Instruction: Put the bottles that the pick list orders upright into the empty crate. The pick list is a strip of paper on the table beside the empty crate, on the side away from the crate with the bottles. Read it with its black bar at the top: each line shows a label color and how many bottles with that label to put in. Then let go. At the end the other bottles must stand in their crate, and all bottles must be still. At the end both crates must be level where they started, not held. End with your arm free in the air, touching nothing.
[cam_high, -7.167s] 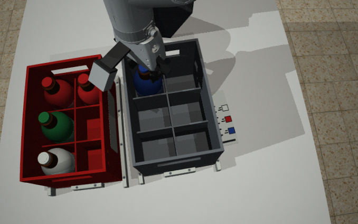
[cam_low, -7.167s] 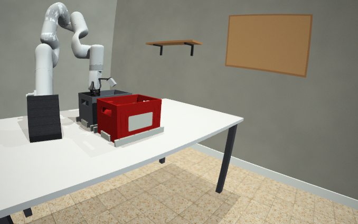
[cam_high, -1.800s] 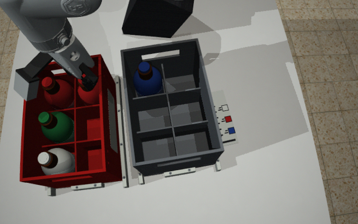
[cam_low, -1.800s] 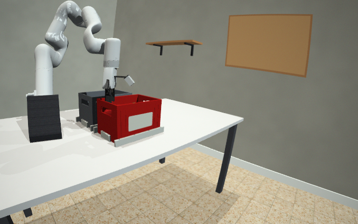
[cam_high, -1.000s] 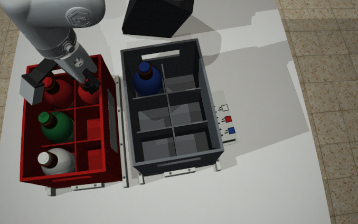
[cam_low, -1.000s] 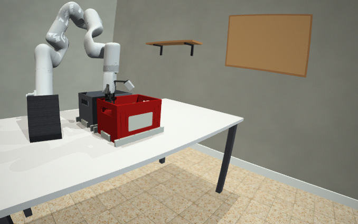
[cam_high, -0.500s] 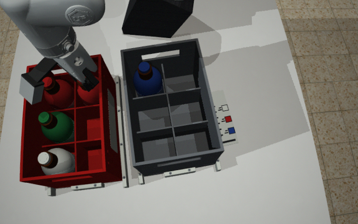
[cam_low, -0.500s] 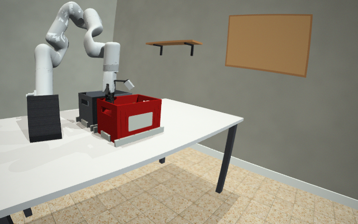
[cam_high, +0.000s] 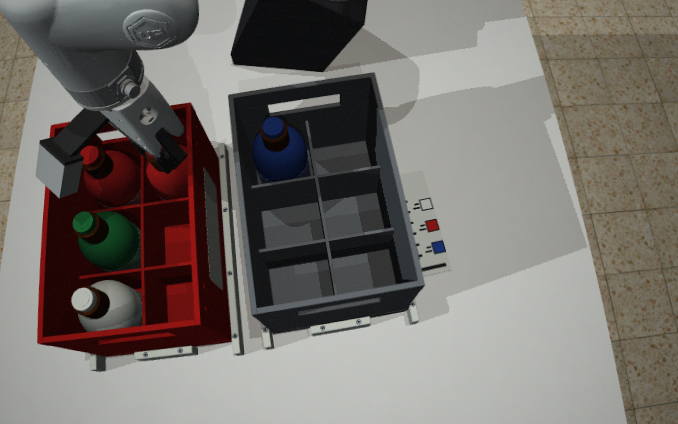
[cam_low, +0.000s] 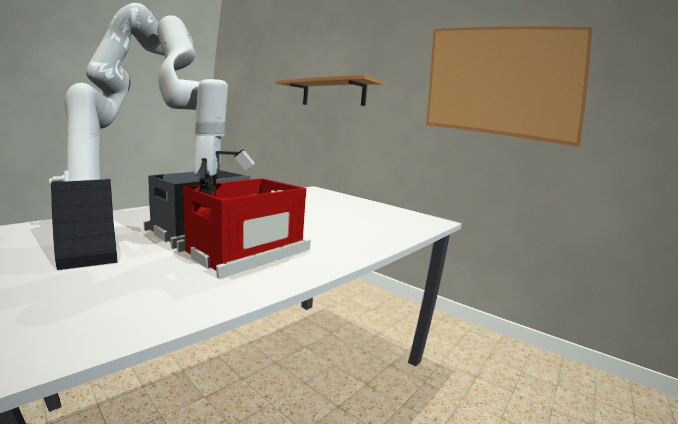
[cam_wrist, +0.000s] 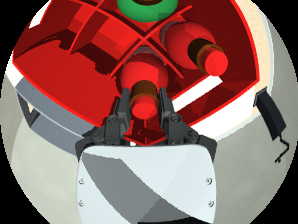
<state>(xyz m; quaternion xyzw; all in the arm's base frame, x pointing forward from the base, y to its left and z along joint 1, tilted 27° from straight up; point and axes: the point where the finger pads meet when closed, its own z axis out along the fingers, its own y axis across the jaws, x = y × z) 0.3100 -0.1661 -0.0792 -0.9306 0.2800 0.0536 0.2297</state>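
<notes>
Now: the red-label bottle 9 cm to the right of my hand, 7 cm below it and 2 cm ahead of it. Round my hand: white-label bottle: 19 cm ahead, 7 cm below, 5 cm to the right; then blue bottle: 14 cm to the left, 7 cm below, 4 cm behind; then green bottle: 10 cm ahead, 7 cm to the right, 7 cm below.
</notes>
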